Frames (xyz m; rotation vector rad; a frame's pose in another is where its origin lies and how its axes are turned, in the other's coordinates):
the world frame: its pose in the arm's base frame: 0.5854 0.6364 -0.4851 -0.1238 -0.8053 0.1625
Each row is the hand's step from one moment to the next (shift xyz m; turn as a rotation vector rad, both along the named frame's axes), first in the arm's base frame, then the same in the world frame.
Working: the arm's base frame: its pose in the world frame: -0.1782 -0.6502 0.7270 0.1238 0.8053 -0.1625

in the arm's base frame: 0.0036 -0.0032 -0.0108 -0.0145 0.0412 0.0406
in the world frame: -0.0058 -0.0016 -0.0102 0.0267 0.0348 0.0404
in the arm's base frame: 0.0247 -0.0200 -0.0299 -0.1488 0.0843 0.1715
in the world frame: -0.0081 -0.0169 -0.0394 0.0359 0.0677 0.2298
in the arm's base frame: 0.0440 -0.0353 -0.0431 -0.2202 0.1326 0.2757
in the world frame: -0.0072 -0.0315 -0.0632 0.0701 0.1041 0.3554
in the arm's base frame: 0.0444 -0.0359 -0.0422 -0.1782 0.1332 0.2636
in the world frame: -0.0064 -0.0323 -0.0629 0.0902 0.1026 0.3167
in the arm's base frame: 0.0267 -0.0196 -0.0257 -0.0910 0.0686 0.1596
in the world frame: -0.0037 -0.0174 -0.0380 0.0638 0.0487 0.1789
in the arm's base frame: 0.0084 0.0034 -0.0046 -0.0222 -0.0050 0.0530
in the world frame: 0.0031 0.0033 -0.0091 0.0213 -0.0118 0.0523
